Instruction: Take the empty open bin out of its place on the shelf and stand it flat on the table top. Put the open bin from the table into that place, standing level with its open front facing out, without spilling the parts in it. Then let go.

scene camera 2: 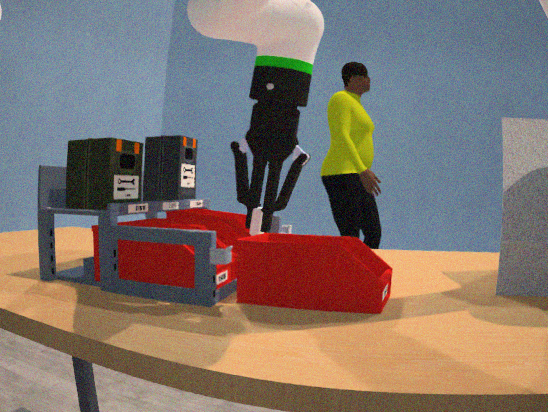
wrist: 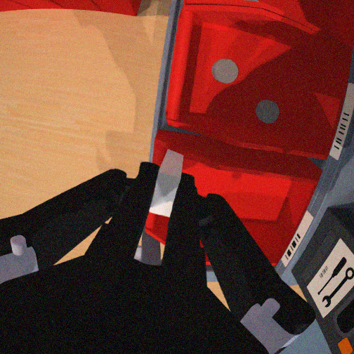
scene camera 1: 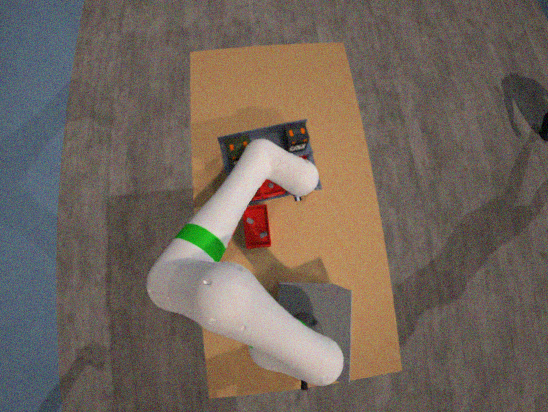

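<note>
The empty red bin (wrist: 245,192) sits in an end place of the grey shelf (wrist: 161,95) (scene camera 2: 108,250) (scene camera 1: 270,133); in the scene camera 1 view the arm hides most of it. My gripper (wrist: 172,164) (scene camera 2: 257,222) (scene camera 1: 298,198) is shut with nothing held, fingers pointing down over the front part of this bin. I cannot tell whether the tips touch it. The open red bin with grey parts (scene camera 1: 257,227) (scene camera 2: 310,272) (wrist: 65,6) stands flat on the table in front of the shelf's other end. Its parts are hidden in the scene camera 2 view.
Another red bin (wrist: 200,100) with two round grey parts sits right beside the empty one. Two dark cases (scene camera 2: 107,172) (scene camera 2: 170,167) stand on the shelf's top board. A grey block (scene camera 1: 337,315) (scene camera 2: 522,225) stands by the arm base. A person (scene camera 2: 350,140) stands behind the table.
</note>
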